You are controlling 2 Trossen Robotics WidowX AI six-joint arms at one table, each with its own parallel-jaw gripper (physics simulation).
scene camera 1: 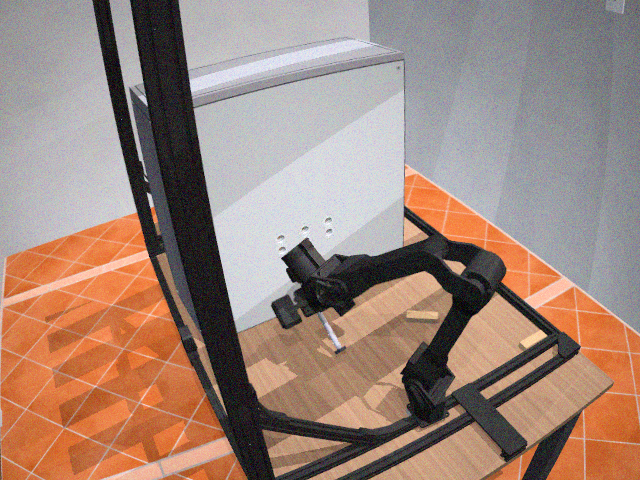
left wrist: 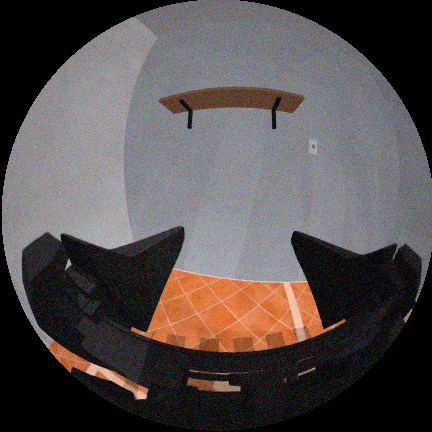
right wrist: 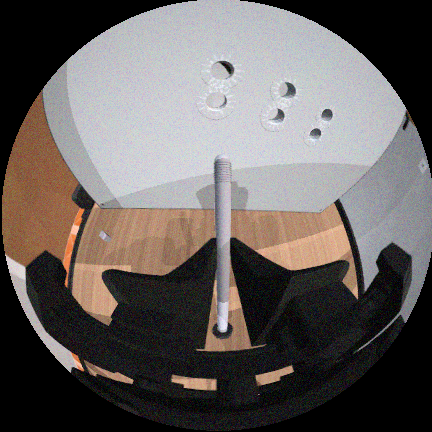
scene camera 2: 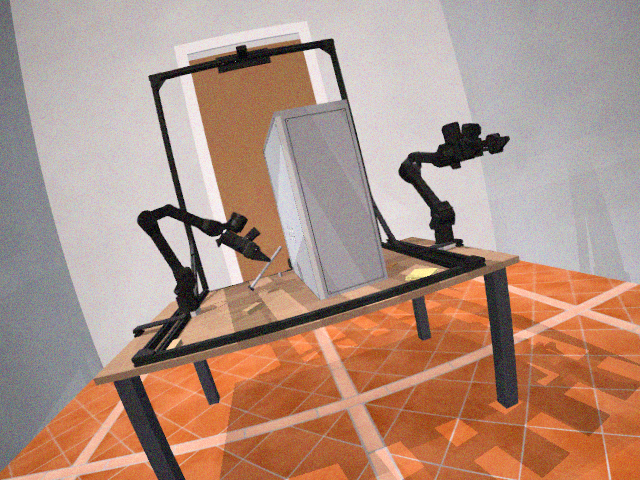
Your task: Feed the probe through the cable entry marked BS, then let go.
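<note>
Open and empty, the left gripper (scene camera 2: 498, 139) (left wrist: 239, 234) holds nothing, while the right gripper (scene camera 1: 311, 298) (right wrist: 222, 242) carries a grey probe (right wrist: 222, 329), clear of everything else. In the left wrist view the probe is out of frame.
</note>
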